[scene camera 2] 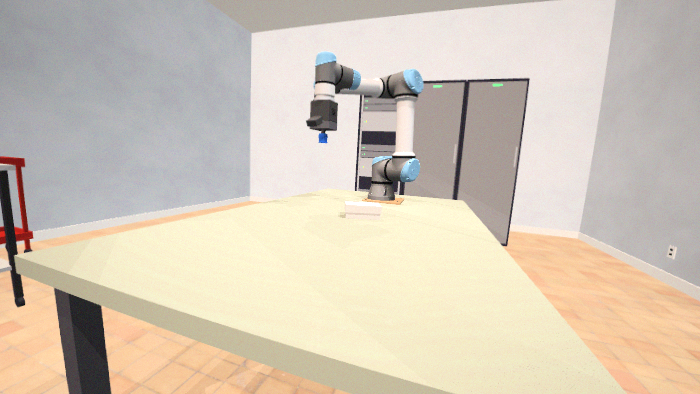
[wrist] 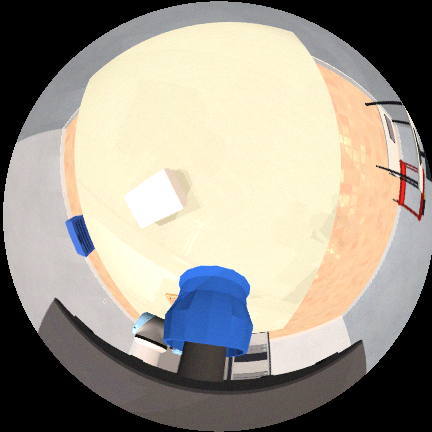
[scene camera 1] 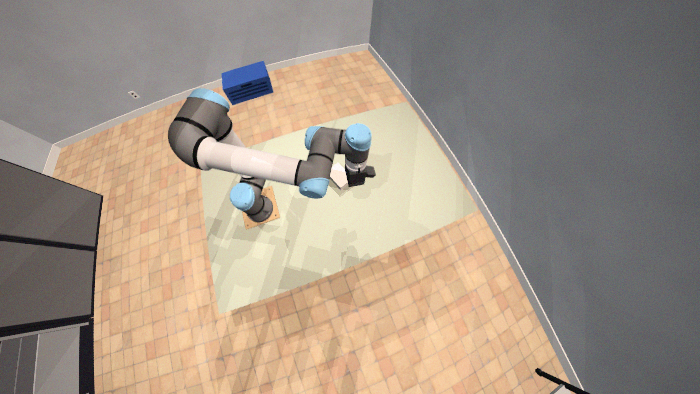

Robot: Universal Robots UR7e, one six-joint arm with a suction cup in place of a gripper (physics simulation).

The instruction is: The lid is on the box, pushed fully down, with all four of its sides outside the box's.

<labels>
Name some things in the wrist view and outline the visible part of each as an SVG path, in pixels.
My suction cup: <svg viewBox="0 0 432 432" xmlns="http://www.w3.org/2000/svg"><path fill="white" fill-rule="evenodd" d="M186 269L179 276L178 286L180 290L178 295L164 314L163 342L181 351L184 341L226 346L225 357L246 353L253 324L246 307L246 297L249 295L250 284L245 276L233 269L219 265L198 265Z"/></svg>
A white lid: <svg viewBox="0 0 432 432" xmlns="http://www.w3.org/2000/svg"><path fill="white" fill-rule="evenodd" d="M169 167L159 170L124 195L140 228L184 208L187 204Z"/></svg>
</labels>
